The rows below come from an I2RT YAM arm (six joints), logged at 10 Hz.
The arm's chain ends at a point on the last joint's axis. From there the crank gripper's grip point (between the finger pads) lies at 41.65 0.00 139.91 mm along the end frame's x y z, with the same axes.
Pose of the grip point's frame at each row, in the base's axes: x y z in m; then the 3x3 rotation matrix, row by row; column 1 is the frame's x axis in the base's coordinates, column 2 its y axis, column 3 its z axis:
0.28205 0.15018 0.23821; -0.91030 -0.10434 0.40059; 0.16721 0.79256 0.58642; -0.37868 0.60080 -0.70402
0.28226 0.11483 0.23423; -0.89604 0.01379 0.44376; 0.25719 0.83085 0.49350; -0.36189 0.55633 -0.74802
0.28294 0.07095 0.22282; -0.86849 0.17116 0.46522; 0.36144 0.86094 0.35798; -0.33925 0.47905 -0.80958
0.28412 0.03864 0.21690; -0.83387 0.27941 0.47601; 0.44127 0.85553 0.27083; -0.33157 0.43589 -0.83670
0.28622 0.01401 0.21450; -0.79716 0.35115 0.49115; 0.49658 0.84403 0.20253; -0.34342 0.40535 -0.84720
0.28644 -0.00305 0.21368; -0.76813 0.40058 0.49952; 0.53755 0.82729 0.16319; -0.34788 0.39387 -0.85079
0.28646 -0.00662 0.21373; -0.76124 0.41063 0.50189; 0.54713 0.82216 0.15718; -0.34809 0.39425 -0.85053
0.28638 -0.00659 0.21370; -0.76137 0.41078 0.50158; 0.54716 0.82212 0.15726; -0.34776 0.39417 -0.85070
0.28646 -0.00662 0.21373; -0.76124 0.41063 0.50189; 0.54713 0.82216 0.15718; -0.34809 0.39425 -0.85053
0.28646 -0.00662 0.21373; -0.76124 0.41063 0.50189; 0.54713 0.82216 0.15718; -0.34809 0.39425 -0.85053
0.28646 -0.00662 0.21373; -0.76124 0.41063 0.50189; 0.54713 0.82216 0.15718; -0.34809 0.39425 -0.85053
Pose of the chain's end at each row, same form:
0.26392 0.06117 0.35248; -0.91030 -0.10434 0.40059; 0.16721 0.79256 0.58642; -0.37868 0.60080 -0.70402
0.25749 0.03507 0.35396; -0.89604 0.01379 0.44376; 0.25719 0.83085 0.49350; -0.36189 0.55633 -0.74802
0.25402 0.00581 0.35022; -0.86849 0.17116 0.46522; 0.36144 0.86094 0.35798; -0.33925 0.47905 -0.80958
0.25225 -0.01763 0.34777; -0.83387 0.27941 0.47601; 0.44127 0.85553 0.27083; -0.33157 0.43589 -0.83670
0.25070 -0.03501 0.34734; -0.79716 0.35115 0.49115; 0.49658 0.84403 0.20253; -0.34342 0.40535 -0.84720
0.24854 -0.04827 0.34720; -0.76813 0.40058 0.49952; 0.53755 0.82729 0.16319; -0.34788 0.39387 -0.85079
0.24795 -0.05140 0.34723; -0.76124 0.41063 0.50189; 0.54713 0.82216 0.15718; -0.34809 0.39425 -0.85053
0.24792 -0.05138 0.34721; -0.76137 0.41078 0.50158; 0.54716 0.82212 0.15726; -0.34776 0.39417 -0.85070
0.24795 -0.05140 0.34723; -0.76124 0.41063 0.50189; 0.54713 0.82216 0.15718; -0.34809 0.39425 -0.85053
0.24795 -0.05140 0.34723; -0.76124 0.41063 0.50189; 0.54713 0.82216 0.15718; -0.34809 0.39425 -0.85053
0.24795 -0.05140 0.34723; -0.76124 0.41063 0.50189; 0.54713 0.82216 0.15718; -0.34809 0.39425 -0.85053

